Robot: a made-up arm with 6 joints.
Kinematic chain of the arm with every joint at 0, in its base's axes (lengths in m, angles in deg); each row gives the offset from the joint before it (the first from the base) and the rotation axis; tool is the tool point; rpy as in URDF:
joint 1: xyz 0 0 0.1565 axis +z
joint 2: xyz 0 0 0 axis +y
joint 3: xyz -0.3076 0 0.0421 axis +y
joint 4: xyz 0.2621 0 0.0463 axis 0.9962 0 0.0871
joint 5: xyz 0 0 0 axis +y
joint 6: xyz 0.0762 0 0.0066 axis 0.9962 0 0.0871
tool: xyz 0 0 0 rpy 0 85 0
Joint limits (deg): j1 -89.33..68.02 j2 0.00..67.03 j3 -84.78..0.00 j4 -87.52..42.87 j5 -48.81..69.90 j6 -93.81..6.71
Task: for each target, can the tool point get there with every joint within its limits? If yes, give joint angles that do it. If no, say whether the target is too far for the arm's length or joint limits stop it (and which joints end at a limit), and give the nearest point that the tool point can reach.
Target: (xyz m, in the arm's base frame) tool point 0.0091 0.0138 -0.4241
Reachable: no: joint limits stop it (at a limit: joint 2, joint 3) | nearest point 0.0320 0.0486 0.1566 | short by 0.582 m
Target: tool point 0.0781 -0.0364 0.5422
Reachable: yes | joints -41.28 38.42 -56.14 -65.92 -20.33 -5.57
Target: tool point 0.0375 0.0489 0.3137
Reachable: yes | joints 41.09 29.04 -25.92 11.10 56.04 -46.19
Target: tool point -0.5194 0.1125 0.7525
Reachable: no: too far | nearest point -0.3430 0.0743 0.5501 | short by 0.271 m
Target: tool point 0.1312 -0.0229 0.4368
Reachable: yes | joints -17.97 45.75 -51.76 19.20 47.93 -32.00
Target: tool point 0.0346 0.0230 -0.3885
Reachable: no: joint limits stop it (at a limit: joint 2, joint 3) | nearest point 0.0507 0.0337 0.1565 | short by 0.545 m
